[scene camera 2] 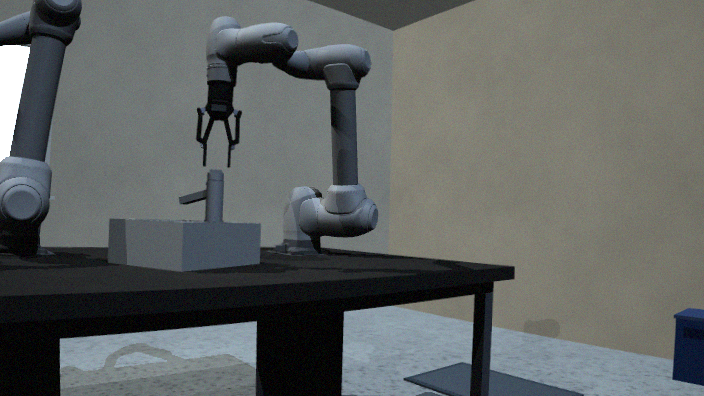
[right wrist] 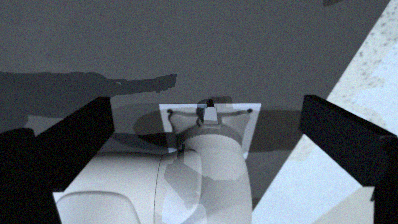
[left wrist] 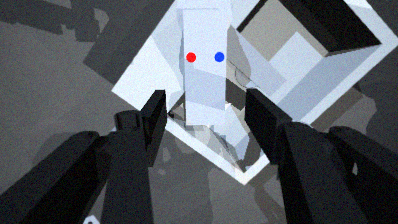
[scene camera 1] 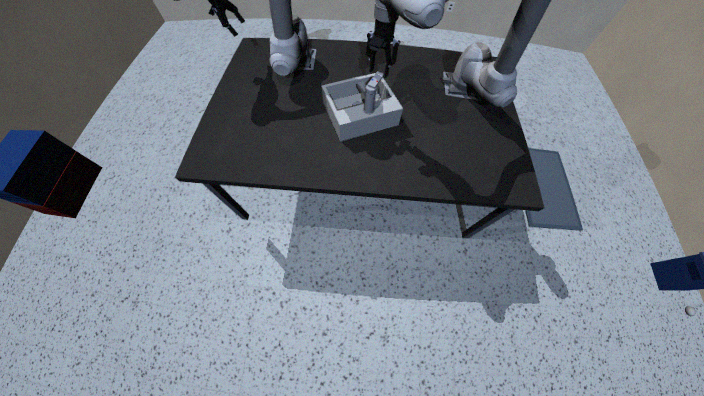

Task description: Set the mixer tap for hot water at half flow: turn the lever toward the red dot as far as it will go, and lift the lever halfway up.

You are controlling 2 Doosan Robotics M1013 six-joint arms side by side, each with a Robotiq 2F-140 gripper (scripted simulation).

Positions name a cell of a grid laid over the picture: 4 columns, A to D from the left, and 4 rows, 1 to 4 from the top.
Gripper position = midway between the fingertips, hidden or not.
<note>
In view: the left gripper (scene camera 2: B2), the right gripper (right wrist: C3), a white basin (left wrist: D2) and a flat lever (left wrist: C1).
The left gripper also shows in the left wrist view (left wrist: C2) and in scene camera 1 (scene camera 1: C1).
</note>
